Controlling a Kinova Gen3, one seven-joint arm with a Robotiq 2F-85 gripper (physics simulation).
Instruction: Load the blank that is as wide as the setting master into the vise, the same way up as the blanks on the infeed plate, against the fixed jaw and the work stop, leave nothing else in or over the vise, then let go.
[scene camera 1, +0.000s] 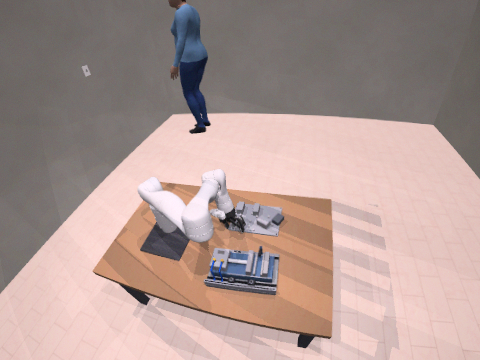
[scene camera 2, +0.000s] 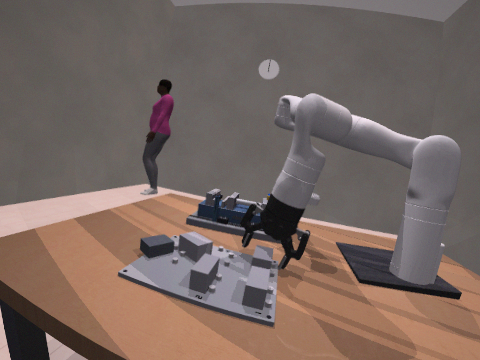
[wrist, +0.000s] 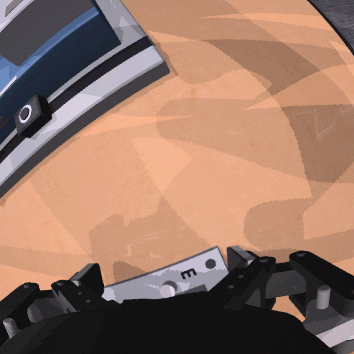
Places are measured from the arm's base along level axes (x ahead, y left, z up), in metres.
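Pixels of known places: gripper, fingertip midpoint: (scene camera 1: 235, 229) (wrist: 163, 270); arm's base, link origin: (scene camera 1: 169, 226) (scene camera 2: 408, 274).
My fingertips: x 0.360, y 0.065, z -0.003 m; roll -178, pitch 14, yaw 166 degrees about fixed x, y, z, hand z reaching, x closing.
Note:
Ahead of a thing's pixels: the offset from my fingertips to its middle. "pt": to the spot under its first point. Level surfaces: height alone.
The infeed plate (scene camera 1: 270, 231) (scene camera 2: 160, 277) (wrist: 132, 289) bears several light grey blanks, among them one in the middle (scene camera 1: 256, 208) (scene camera 2: 205, 272), one near the dark block @(dx +0.133, dy +0.066, dz +0.016 m) (scene camera 1: 263, 221) (scene camera 2: 195, 245) and one at the robot-side edge @(pt dx -0.016, dy +0.170, dz +0.031 m) (scene camera 2: 257, 289). A dark grey block @(dx +0.200, dy +0.104, dz +0.011 m) (scene camera 1: 278, 218) (scene camera 2: 157, 245) lies at the plate's far corner. The blue vise @(dx +0.107, dy -0.207, dz +0.040 m) (scene camera 1: 242, 270) (scene camera 2: 205, 210) (wrist: 55, 85) has light grey jaws and a dark upright post @(pt dx +0.171, dy -0.145, dz +0.085 m) (scene camera 1: 260, 251) (scene camera 2: 217, 206); no blank is discernible between the jaws. My gripper (scene camera 1: 235, 227) (scene camera 2: 264, 254) (wrist: 163, 270) is open and empty, above the plate's robot-side edge; its body hides part of the plate in the wrist view.
The vise's grey base (scene camera 1: 240, 287) (scene camera 2: 240, 228) (wrist: 145, 67) stands across the wooden table @(dz -0.010 m) (scene camera 1: 305, 240) (scene camera 2: 65, 240) (wrist: 215, 165) from the plate. The robot stands on a dark mounting plate (scene camera 1: 155, 247) (scene camera 2: 365, 265). Small light pegs rise from the infeed plate. A person stands beyond the table.

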